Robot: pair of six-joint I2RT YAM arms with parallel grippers.
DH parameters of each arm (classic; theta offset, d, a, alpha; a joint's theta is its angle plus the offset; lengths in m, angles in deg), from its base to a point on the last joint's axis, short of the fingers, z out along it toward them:
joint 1: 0 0.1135 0.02 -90
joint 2: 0 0 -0.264 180
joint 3: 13.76 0 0.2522 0
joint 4: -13.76 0 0.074 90
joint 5: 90 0 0 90
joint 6: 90 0.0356 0 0
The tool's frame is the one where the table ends.
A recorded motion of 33 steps. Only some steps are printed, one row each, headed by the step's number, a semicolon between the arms.
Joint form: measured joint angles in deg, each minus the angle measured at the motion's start. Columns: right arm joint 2, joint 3, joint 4, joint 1, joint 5, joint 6; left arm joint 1, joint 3, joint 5, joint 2, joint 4, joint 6.
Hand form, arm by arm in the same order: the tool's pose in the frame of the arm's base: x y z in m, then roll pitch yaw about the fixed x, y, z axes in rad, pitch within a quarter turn. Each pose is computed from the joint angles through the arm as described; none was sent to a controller.
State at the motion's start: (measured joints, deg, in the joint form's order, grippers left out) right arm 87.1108 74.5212 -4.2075 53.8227 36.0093 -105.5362; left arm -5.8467 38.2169 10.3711 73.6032 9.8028 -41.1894
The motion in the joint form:
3: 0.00 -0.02 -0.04 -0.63 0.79 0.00; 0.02 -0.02 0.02 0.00 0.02 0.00
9: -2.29 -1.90 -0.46 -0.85 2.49 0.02; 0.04 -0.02 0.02 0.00 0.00 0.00
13: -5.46 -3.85 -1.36 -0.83 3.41 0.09; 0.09 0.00 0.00 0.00 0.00 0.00
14: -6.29 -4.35 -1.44 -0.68 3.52 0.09; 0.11 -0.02 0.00 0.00 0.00 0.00
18: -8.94 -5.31 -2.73 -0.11 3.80 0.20; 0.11 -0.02 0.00 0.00 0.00 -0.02
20: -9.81 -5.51 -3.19 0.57 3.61 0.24; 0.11 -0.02 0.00 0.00 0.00 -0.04
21: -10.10 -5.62 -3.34 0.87 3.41 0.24; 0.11 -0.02 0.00 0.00 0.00 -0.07
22: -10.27 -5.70 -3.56 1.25 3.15 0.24; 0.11 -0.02 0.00 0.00 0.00 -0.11
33: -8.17 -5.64 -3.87 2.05 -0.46 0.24; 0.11 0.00 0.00 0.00 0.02 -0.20
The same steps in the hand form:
3: 0.2309 0.2730 0.3525 -1.8300 -0.4375 -1.1940; 0.2761 -0.0346 0.2267 -2.1478 0.6783 -2.2608
9: 0.2259 0.2627 0.3537 -1.8251 -0.4445 -1.2284; 0.2761 -0.0345 0.2266 -2.1481 0.6781 -2.2607
13: 0.2172 0.2506 0.3580 -1.8169 -0.4441 -1.2472; 0.2762 -0.0343 0.2267 -2.1479 0.6784 -2.2593
14: 0.2143 0.2481 0.3593 -1.8126 -0.4420 -1.2483; 0.2762 -0.0342 0.2266 -2.1483 0.6782 -2.2592
18: 0.2046 0.2402 0.3652 -1.8052 -0.4373 -1.2466; 0.2762 -0.0342 0.2266 -2.1481 0.6779 -2.2590
20: 0.1993 0.2394 0.3677 -1.8024 -0.4338 -1.2329; 0.2762 -0.0342 0.2266 -2.1479 0.6776 -2.2587
21: 0.1973 0.2394 0.3682 -1.8025 -0.4327 -1.2242; 0.2762 -0.0342 0.2266 -2.1477 0.6772 -2.2583
22: 0.1951 0.2401 0.3682 -1.8053 -0.4330 -1.2120; 0.2762 -0.0342 0.2266 -2.1474 0.6766 -2.2579
33: 0.1960 0.2524 0.3568 -1.8544 -0.4393 -1.1171; 0.2762 -0.0342 0.2268 -2.1460 0.6757 -2.2563

